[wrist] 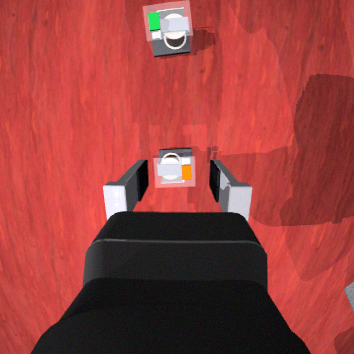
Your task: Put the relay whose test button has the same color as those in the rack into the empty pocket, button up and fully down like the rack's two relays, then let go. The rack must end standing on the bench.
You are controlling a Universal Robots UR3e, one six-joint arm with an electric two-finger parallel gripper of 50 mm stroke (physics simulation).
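Frame: origin at the arm's base, x ahead, y left, z up, level; metres.
Seen in the pictures: gripper, fingertip midpoint: (178, 172).
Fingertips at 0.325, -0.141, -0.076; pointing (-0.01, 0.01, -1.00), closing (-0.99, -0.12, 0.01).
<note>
Offsets run from my fingertips to a thing's top centre, as dx, dy, dz. Level surfaces: height alone.
My gripper (178, 172) is open, its two fingers standing wide apart with nothing held. A relay with an orange test button {+0.004, -0.008, +0.029} (175, 168), in a clear housing with a dark base, stands upright on the bench. It shows between the two fingertips and a little beyond them, with a gap on each side; how far below the tips it is, I cannot tell. A second relay with a green test button {+0.018, -0.100, +0.029} (169, 27) stands at the top of the view, turned the other way round. The rack's two relays and its empty pocket do not show.
The bench {dz -0.015} (65, 125) has a red wood-grain top. A grey corner of an object (351, 296) shows at the lower right edge; I cannot tell what it belongs to. Dark shadows lie across the right side of the bench.
</note>
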